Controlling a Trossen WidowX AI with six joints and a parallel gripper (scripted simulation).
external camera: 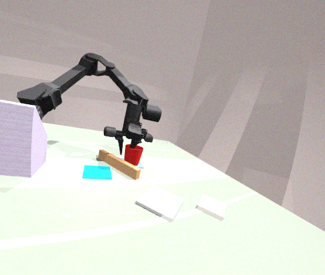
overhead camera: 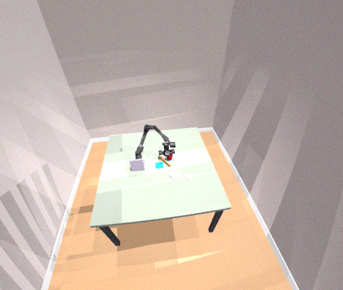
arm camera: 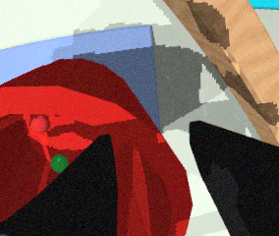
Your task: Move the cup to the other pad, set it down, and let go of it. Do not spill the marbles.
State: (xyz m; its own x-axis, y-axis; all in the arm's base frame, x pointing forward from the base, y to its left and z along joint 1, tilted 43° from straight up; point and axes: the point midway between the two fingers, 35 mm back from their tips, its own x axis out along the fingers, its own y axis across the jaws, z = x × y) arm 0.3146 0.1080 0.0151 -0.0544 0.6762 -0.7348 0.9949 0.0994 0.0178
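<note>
The blue marble lies 20 mm below my gripper tip and 10 mm ahead of it. Also, from my gripper tip: red cup (30 mm ahead); then pale blue pad (40 mm below, 30 mm ahead, 10 mm to the left); then green marble (40 mm ahead, 20 mm to the left, 20 mm below).
</note>
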